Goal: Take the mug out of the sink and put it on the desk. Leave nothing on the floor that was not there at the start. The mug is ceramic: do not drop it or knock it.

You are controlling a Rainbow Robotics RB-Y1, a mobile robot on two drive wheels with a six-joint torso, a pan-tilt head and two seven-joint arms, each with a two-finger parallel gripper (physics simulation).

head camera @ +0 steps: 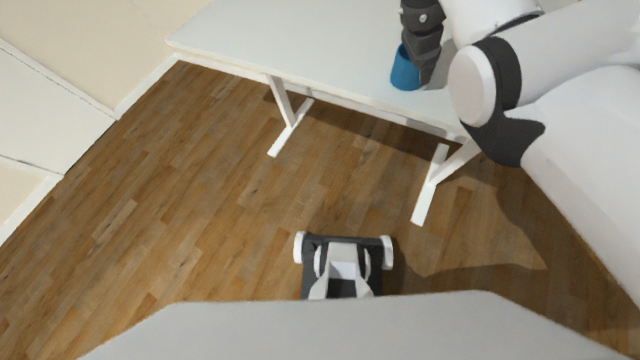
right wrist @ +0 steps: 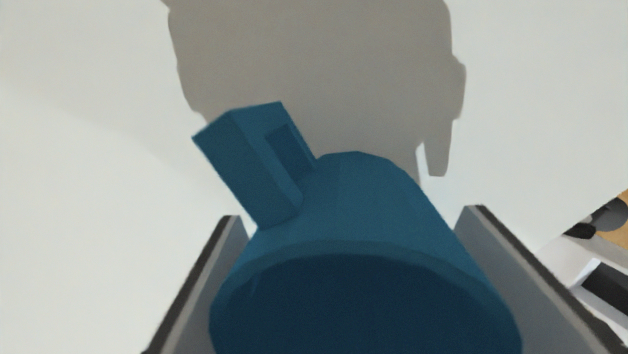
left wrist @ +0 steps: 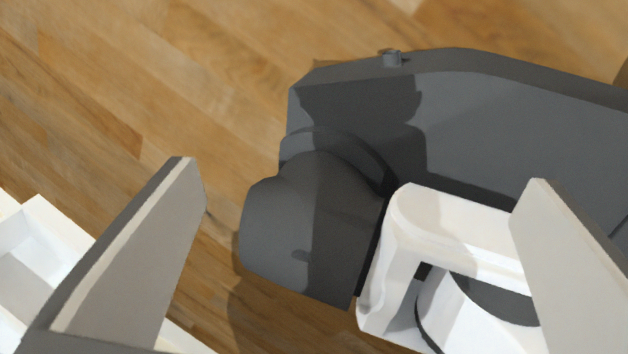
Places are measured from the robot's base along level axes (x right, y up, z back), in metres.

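Pixels of known places: left gripper, fingertip midpoint: (left wrist: 358, 190); right gripper, fingertip midpoint: (right wrist: 348, 223).
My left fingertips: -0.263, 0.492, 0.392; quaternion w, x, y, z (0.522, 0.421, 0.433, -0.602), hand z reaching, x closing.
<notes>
Ahead of a thing's pixels: the offset from my left fingertips to its top centre, as dx, dy, dz. "spot": to the spot under its first point. Level surfaces: height alone.
The blue mug {+0.441, +0.538, -0.836} (head camera: 404, 71) (right wrist: 370, 205) is upright at the white desk's {dy +0.458} (head camera: 300, 42) (right wrist: 75, 200) top, near its front edge. Its square handle points up and left in the right wrist view. My right gripper (head camera: 424, 76) (right wrist: 348, 223) is open, its fingers on either side of the mug's body. The head view does not show clearly whether the mug's base rests fully on the desk. My left gripper (left wrist: 358, 190) is open and empty, above my own base and away from the mug. The sink does not show.
My wheeled base (head camera: 342, 245) (left wrist: 475, 130) stands on the wooden floor {dy -0.492} (head camera: 210, 165) in front of the desk. Two white desk legs {spot: -0.204, -0.162, -1.394} (head camera: 282, 102) (head camera: 425, 200) reach down to the floor. A wall (head camera: 135, 25) is at the upper left. A white structure (left wrist: 70, 235) lies beside the left gripper.
</notes>
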